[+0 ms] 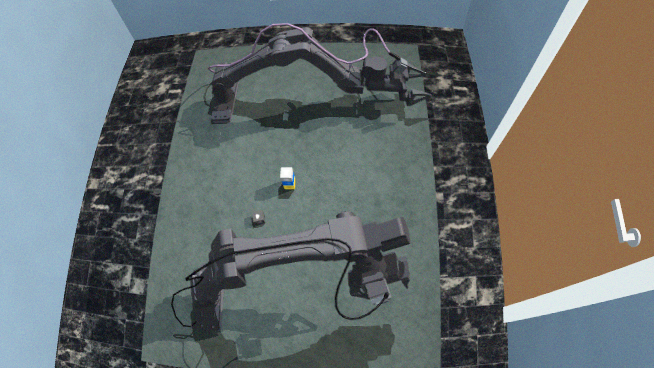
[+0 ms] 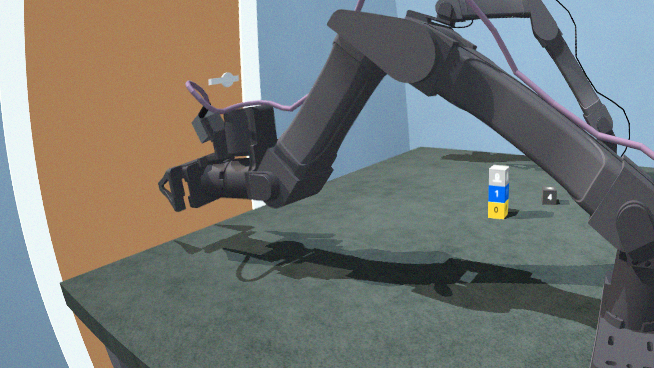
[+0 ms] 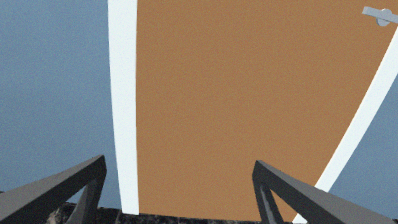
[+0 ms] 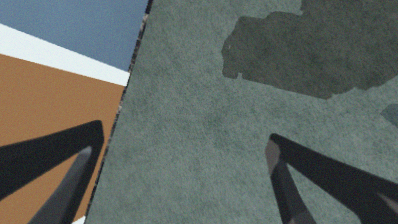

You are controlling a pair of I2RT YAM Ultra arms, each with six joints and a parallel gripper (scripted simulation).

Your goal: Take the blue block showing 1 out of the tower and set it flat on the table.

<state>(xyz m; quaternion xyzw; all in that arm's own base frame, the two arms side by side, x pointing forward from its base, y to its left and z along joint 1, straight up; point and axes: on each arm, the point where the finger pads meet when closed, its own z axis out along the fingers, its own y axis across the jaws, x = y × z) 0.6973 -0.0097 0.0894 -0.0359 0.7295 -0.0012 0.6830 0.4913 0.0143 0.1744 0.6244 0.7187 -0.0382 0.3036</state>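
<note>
My left hand is 46 cm past the white block, 29 cm to the left of it and 3 cm above it. From my left hand the other things lie so: yellow block marked 0: 46 cm behind, 29 cm to the right, 9 cm below; then blue block showing 1: 46 cm behind, 29 cm to the right, 6 cm below; then small dark block showing 4: 55 cm behind, 40 cm to the right, 9 cm below.
</note>
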